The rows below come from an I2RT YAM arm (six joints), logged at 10 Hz.
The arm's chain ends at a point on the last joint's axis. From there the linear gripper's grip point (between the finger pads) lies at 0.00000 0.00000 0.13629 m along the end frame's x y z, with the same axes.
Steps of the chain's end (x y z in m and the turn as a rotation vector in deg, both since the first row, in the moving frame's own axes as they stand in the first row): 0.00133, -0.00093, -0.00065, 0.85, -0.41, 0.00; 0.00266, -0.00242, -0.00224, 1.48, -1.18, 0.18; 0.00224, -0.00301, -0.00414, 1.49, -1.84, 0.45; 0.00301, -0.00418, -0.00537, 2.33, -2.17, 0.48; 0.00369, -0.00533, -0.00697, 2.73, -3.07, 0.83; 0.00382, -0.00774, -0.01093, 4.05, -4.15, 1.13
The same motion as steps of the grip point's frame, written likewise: 0.00035, -0.00295, -0.00067, 0.85, -0.41, 0.00; -0.00014, -0.00594, -0.00231, 1.48, -1.18, 0.18; -0.00212, -0.00657, -0.00426, 1.49, -1.84, 0.45; -0.00213, -0.00974, -0.00558, 2.33, -2.17, 0.48; -0.00356, -0.01187, -0.00732, 2.73, -3.07, 0.83; -0.00594, -0.01745, -0.01163, 4.05, -4.15, 1.13
